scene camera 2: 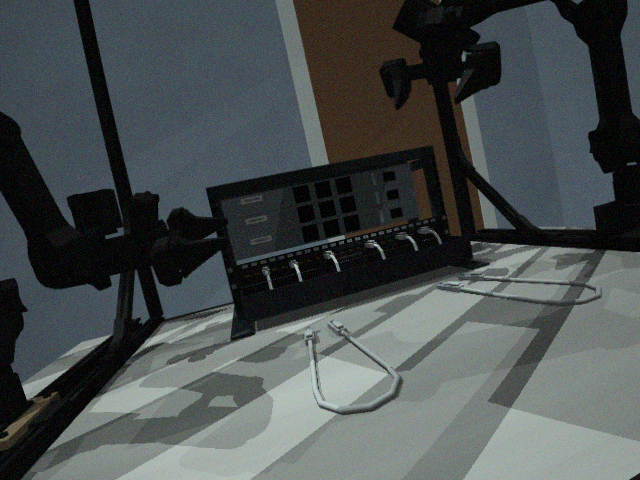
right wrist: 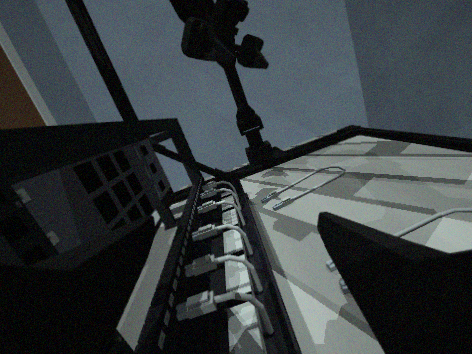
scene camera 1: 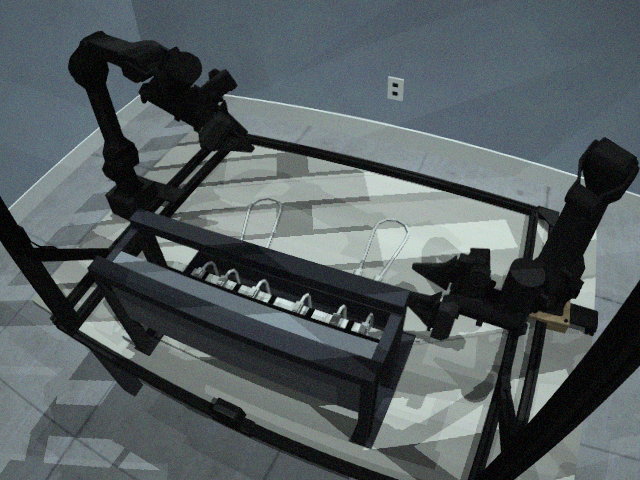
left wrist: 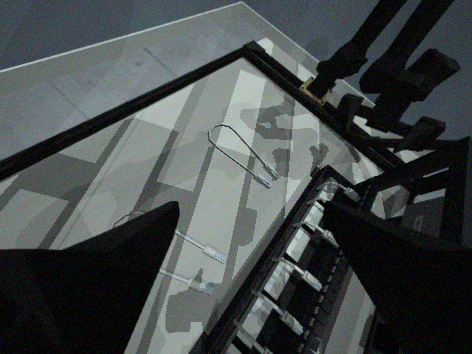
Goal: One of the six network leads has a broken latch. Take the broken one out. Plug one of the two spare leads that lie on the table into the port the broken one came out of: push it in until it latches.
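Frame: origin at the left arm's base, x back, y left, z down, level; centimetres.
Seen in the pictures: left gripper, between the fingertips: [scene camera 2: 424, 104] [right wrist: 251, 63] [scene camera 1: 249, 141] [left wrist: 251, 207]; right gripper, between the fingertips: [scene camera 2: 227, 230] [right wrist: 237, 222] [scene camera 1: 405, 278] [left wrist: 369, 140]; left arm's base, origin of its link: [scene camera 2: 636, 200] [right wrist: 256, 146] [scene camera 1: 129, 187]; right arm's base, origin of its link: [left wrist: 316, 90].
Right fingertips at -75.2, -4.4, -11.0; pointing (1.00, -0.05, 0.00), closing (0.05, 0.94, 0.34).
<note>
Offsets run from my right fingertips to a thing's middle, as dx, dy, dz. "pt": to the spot under its first point.
Six pale network leads sit in a row of ports in the dark rack {+20.4, -13.3, +4.5} [scene camera 1: 258, 249] [scene camera 2: 320, 170]; one plug {pt +16.4, -6.6, +8.6} [scene camera 2: 329, 254] [right wrist: 200, 302] shows closely in the right wrist view. I cannot tell which latch is broken. One spare lead {pt +8.1, +26.1, +17.1} [scene camera 1: 408, 232] [scene camera 2: 397, 379] [left wrist: 208, 135] lies looped on the table. The other spare lead [scene camera 1: 281, 206] [scene camera 2: 599, 291] [right wrist: 280, 204] lies near the rack's other end. My left gripper [scene camera 1: 240, 140] [scene camera 2: 428, 103] [left wrist: 251, 207] is open and empty, high above the table. My right gripper [scene camera 1: 412, 281] [scene camera 2: 225, 231] [right wrist: 237, 222] is open and empty at the rack's end, beside the port row.
The rack stands on dark legs and its uprights frame the port row at both ends. A black frame bar [scene camera 1: 361, 164] edges the patterned table. The leads' cables arch from their plugs over the rack's lower rail. A wall outlet [scene camera 1: 395, 88] is at the back.
</note>
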